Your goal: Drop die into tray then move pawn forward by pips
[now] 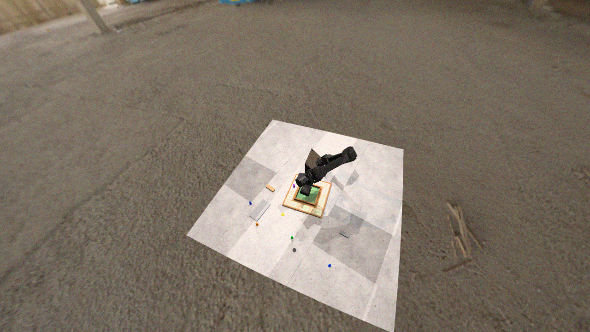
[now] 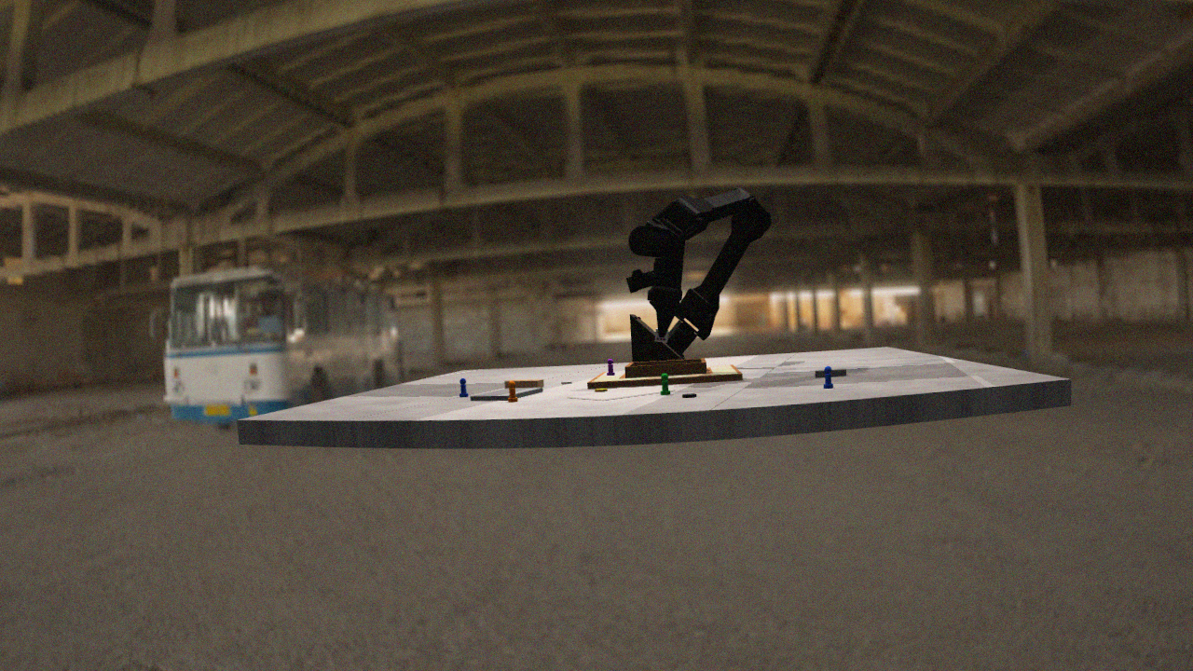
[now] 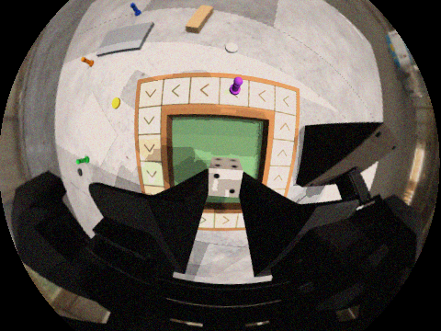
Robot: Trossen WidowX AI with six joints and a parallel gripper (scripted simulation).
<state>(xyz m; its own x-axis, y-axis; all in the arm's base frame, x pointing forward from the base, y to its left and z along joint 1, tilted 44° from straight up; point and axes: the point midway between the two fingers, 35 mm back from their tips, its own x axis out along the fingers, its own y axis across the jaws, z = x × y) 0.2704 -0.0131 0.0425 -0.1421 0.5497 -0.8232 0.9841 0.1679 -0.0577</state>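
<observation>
Right now my gripper tip is 11 cm to the left of the purple pawn and 6 cm above it. Also, from my gripper tip: white die right at my gripper tip; then green tray 1 cm ahead, 1 cm to the left, 8 cm below; then tan block 8 cm ahead, 27 cm to the right, 8 cm below.
</observation>
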